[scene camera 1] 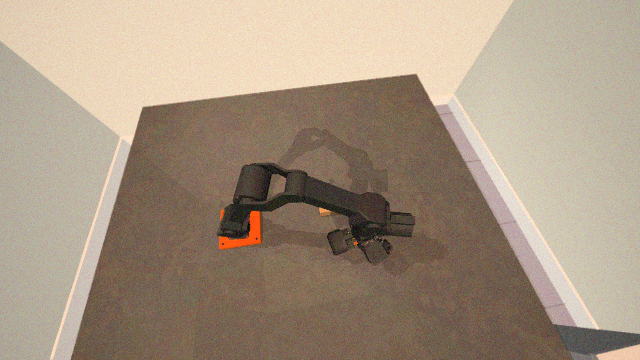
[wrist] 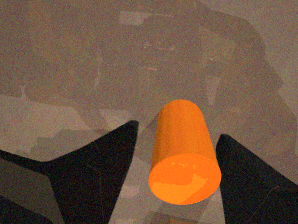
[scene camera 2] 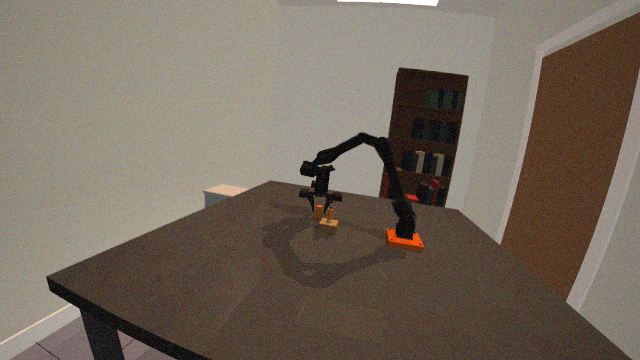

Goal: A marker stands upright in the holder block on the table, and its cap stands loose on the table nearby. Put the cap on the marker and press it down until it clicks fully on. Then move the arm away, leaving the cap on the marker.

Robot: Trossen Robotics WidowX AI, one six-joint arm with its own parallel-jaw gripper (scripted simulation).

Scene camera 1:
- my gripper: 357,239
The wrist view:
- my gripper: 179,135
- orange cap: 184,169
